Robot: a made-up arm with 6 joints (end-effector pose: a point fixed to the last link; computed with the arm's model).
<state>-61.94 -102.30 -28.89 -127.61 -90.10 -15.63</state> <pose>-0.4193 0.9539 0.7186 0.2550 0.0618 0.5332 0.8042</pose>
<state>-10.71 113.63 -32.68 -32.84 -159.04 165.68</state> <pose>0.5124 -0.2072 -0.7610 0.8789 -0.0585 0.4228 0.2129</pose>
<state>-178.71 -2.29 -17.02 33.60 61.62 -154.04</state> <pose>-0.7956 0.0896 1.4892 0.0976 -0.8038 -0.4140 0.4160</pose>
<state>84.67 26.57 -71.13 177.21 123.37 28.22</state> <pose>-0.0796 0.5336 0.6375 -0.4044 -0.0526 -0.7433 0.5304</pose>
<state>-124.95 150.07 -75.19 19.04 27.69 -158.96</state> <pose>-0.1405 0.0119 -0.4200 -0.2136 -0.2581 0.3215 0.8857</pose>
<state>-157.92 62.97 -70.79 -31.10 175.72 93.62</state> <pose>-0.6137 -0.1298 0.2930 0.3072 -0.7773 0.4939 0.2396</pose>
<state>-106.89 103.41 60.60 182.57 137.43 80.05</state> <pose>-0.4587 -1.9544 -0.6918 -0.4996 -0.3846 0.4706 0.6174</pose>
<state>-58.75 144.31 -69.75 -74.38 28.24 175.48</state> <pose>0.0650 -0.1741 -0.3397 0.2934 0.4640 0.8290 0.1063</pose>
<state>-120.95 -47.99 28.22 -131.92 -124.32 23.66</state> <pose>0.4613 0.6016 1.9843 -0.1350 0.1943 0.1624 0.9579</pose>
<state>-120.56 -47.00 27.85 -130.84 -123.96 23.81</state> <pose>0.4366 0.5736 1.9946 -0.1246 0.1862 0.1580 0.9617</pose>
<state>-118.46 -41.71 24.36 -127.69 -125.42 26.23</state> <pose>0.3073 0.4014 2.0260 -0.0807 0.1549 0.1673 0.9703</pose>
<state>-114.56 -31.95 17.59 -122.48 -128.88 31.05</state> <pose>0.1079 0.0694 2.0094 0.0043 0.1067 0.1980 0.9744</pose>
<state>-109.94 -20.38 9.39 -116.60 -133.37 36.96</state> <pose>-0.0518 -0.3121 1.8783 0.1110 0.0592 0.2486 0.9604</pose>
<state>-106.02 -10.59 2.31 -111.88 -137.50 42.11</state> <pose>-0.1207 -0.5947 1.6912 0.2023 0.0223 0.3021 0.9313</pose>
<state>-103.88 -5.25 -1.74 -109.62 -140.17 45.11</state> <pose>-0.1346 -0.7252 1.5654 0.2496 0.0003 0.3371 0.9078</pose>
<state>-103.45 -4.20 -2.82 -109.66 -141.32 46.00</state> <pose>-0.1343 -0.7483 1.5355 0.2548 -0.0073 0.3499 0.9015</pose>
